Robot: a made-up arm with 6 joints.
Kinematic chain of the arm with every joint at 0, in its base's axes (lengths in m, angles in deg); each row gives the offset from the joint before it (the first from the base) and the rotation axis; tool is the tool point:
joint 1: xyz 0 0 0.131 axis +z
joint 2: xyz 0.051 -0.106 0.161 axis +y
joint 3: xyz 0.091 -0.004 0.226 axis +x
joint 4: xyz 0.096 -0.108 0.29 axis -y
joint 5: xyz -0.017 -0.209 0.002 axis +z
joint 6: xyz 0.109 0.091 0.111 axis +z
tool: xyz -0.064 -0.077 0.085
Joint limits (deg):
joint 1: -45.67..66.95
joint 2: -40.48..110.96
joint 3: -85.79..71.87
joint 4: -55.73..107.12
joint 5: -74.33..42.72
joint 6: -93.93..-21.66
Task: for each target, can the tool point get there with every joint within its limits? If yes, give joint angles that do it. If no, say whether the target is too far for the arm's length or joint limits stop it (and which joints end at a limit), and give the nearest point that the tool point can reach.
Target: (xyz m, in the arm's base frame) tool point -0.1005 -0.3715 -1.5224
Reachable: no: too far | nearest point 0.1470 -0.5402 -0.3390 | short by 1.221 m
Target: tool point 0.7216 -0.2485 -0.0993
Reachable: yes | joints -1.20 99.33 -12.22 -27.69 -3.41 -49.93
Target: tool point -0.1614 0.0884 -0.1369
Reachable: no: joint limits stop it (at a limit: joint 1, joint 2, joint 3, joint 4, joint 6) | nearest point -0.1101 0.3786 -0.2021 | short by 0.302 m
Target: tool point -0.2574 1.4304 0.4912
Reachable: no: too far | nearest point -0.0139 0.8096 0.4098 | short by 0.672 m
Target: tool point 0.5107 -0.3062 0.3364
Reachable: yes | joints 30.92 80.54 53.97 82.32 -21.73 -49.05
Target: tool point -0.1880 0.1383 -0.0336
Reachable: no: joint limits stop it (at a limit: joint 1, joint 2, joint 3, joint 4, joint 6) | nearest point -0.1355 0.3913 -0.1824 | short by 0.298 m
